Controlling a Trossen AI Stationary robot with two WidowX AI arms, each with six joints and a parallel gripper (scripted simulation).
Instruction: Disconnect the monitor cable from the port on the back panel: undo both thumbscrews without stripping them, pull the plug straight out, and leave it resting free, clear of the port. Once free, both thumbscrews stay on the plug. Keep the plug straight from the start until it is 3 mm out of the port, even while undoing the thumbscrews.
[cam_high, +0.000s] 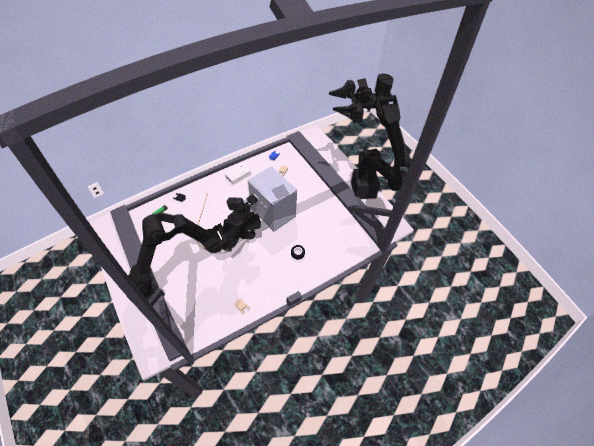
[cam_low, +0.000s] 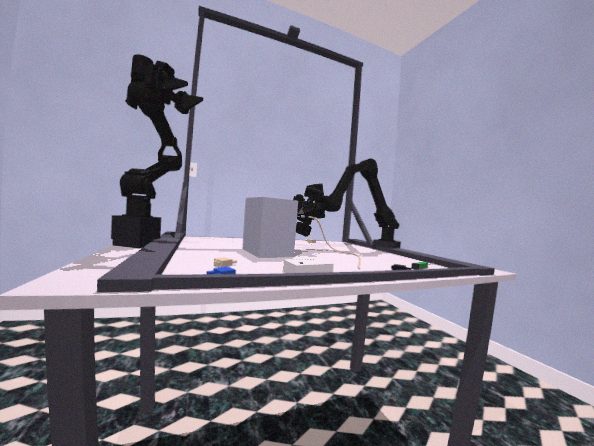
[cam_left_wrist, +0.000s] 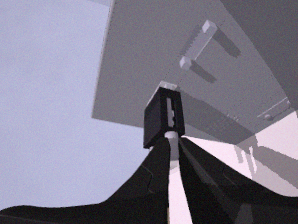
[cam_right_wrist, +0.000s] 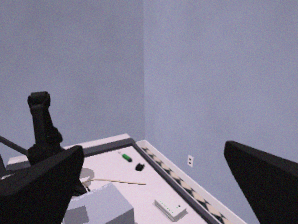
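Now: the grey box 130 mm to the right of my left hand, 50 mm below it and 30 mm ahead of it.
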